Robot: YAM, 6 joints.
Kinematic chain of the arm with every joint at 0, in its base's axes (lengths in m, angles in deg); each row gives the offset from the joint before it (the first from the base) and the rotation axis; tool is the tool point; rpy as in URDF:
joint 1: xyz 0 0 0.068 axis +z
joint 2: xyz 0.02 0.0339 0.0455 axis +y
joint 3: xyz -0.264 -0.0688 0 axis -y
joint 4: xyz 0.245 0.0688 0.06 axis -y
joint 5: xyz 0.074 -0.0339 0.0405 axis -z
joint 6: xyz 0.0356 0 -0.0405 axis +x
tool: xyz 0 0 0 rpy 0 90 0
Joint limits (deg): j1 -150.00..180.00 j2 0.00..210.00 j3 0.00..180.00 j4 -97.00..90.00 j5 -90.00..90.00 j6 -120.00..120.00
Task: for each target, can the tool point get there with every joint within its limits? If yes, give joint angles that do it. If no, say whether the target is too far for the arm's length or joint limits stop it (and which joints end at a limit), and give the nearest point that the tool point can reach.
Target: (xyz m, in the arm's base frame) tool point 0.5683 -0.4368 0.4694
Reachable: no: too far | nearest point 0.4578 -0.3518 0.3982 | short by 0.157 m
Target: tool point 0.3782 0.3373 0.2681
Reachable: yes | joints 45.29 124.54 97.71 23.11 62.28 24.65
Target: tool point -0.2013 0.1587 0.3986
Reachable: yes | joints 138.35 65.00 66.55 -12.82 -25.32 -73.06
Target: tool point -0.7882 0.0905 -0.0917
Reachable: no: too far | nearest point -0.6208 0.0713 -0.0470 | short by 0.174 m
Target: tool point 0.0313 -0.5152 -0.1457
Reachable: yes | joints -83.49 183.83 113.99 50.37 50.14 94.62
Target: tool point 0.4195 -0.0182 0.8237
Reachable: no: too far | nearest point 0.3268 -0.0142 0.6588 | short by 0.189 m
